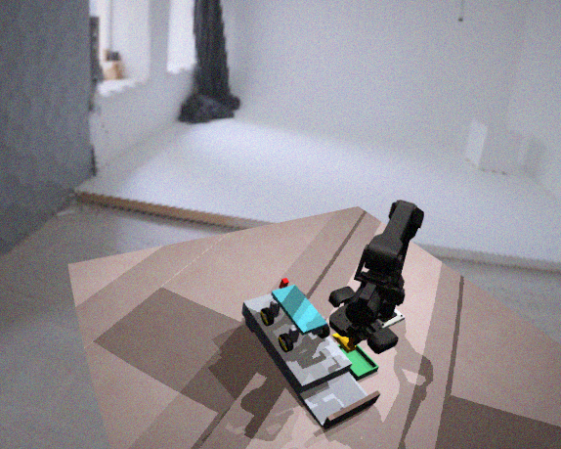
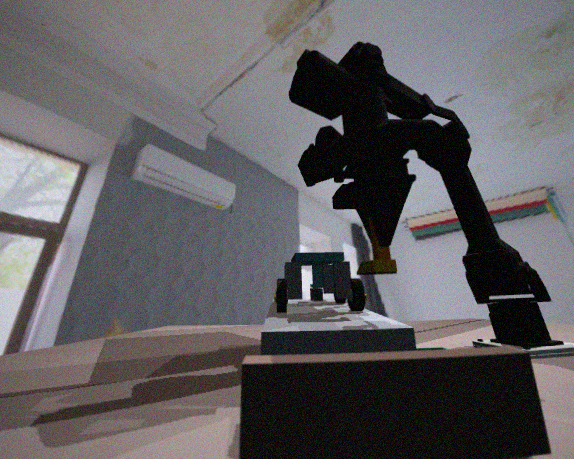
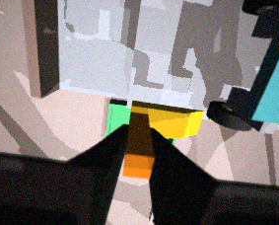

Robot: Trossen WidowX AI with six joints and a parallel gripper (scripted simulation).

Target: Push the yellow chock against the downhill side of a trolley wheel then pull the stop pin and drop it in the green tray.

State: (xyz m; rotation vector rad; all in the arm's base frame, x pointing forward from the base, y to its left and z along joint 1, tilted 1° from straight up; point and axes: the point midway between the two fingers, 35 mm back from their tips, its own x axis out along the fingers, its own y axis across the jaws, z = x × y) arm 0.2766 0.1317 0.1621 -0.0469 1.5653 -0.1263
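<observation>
My gripper tip is now 260 mm to the left of the red-headed stop pin, 30 mm short of it and 10 mm above it. Also, from my gripper tip: brown lip 110 mm below, 100 mm to the left, 60 mm ahead; trolley 160 mm to the right, 50 mm ahead, 30 mm below; yellow chock 20 mm to the right, 10 mm below.
</observation>
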